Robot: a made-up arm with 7 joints. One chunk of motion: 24 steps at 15 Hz.
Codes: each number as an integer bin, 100 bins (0 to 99) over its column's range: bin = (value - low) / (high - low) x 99, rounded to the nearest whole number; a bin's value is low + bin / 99 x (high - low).
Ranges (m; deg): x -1.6..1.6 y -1.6..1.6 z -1.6..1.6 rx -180..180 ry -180..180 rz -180..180
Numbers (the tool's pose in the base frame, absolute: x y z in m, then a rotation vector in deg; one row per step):
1: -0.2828 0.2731 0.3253 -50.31 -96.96 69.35
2: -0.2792 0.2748 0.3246 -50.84 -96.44 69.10
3: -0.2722 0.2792 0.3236 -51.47 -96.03 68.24
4: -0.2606 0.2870 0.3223 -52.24 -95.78 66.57
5: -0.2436 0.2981 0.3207 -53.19 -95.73 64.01
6: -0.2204 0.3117 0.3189 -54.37 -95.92 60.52
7: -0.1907 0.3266 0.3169 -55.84 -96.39 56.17
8: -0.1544 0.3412 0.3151 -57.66 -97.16 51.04
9: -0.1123 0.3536 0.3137 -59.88 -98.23 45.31
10: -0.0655 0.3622 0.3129 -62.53 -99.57 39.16
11: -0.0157 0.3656 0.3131 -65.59 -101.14 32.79
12: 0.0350 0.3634 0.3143 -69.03 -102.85 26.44
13: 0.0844 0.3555 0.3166 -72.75 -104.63 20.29
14: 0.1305 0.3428 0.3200 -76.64 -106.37 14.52
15: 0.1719 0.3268 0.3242 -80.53 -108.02 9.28
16: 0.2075 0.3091 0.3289 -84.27 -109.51 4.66
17: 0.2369 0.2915 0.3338 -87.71 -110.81 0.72
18: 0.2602 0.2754 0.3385 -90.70 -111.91 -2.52
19: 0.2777 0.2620 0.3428 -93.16 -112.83 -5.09
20: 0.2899 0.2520 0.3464 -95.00 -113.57 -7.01
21: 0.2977 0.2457 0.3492 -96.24 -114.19 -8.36
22: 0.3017 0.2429 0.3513 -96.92 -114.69 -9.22
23: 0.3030 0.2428 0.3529 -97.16 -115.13 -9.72
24: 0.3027 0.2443 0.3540 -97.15 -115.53 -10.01
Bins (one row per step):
1: 41 58 60 36 23 69
2: 41 58 60 36 23 69
3: 41 58 60 35 23 68
4: 41 58 59 35 23 68
5: 42 59 59 35 23 67
6: 43 59 59 35 23 66
7: 44 60 59 34 23 65
8: 45 60 59 34 23 64
9: 46 60 59 33 22 62
10: 47 61 59 32 22 60
11: 49 61 59 31 22 59
12: 51 61 59 31 21 57
13: 52 60 59 29 21 55
14: 54 60 59 28 20 53
15: 55 60 60 27 20 52
16: 56 59 60 26 19 51
17: 57 59 60 25 19 50
18: 58 58 60 25 19 49
19: 58 58 60 24 18 48
20: 58 57 60 23 18 48
21: 59 57 60 23 18 47
22: 59 57 60 23 18 47
23: 59 57 60 23 18 47
24: 59 57 60 23 18 47

